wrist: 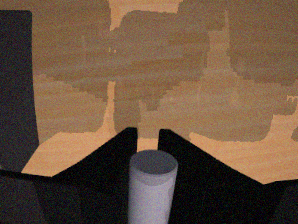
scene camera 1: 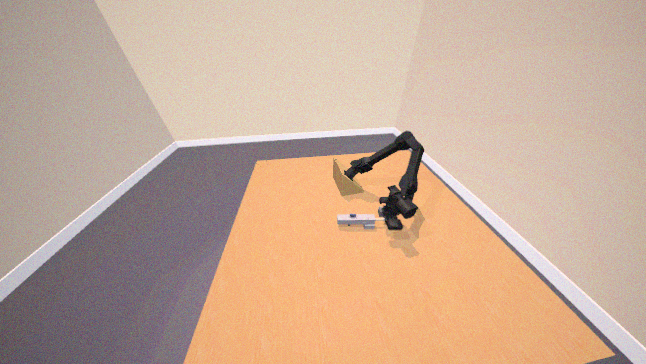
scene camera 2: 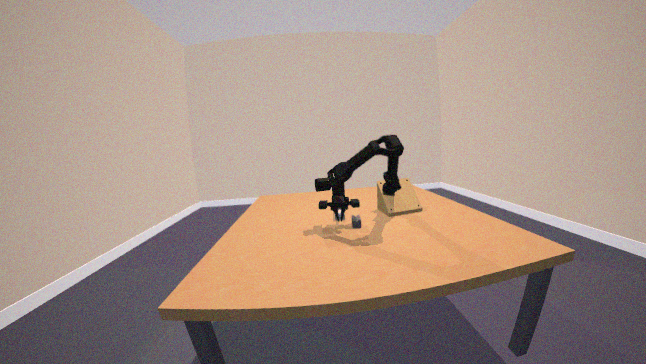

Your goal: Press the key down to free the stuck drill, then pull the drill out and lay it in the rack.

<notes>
The gripper (wrist: 147, 138) carries a drill.
</notes>
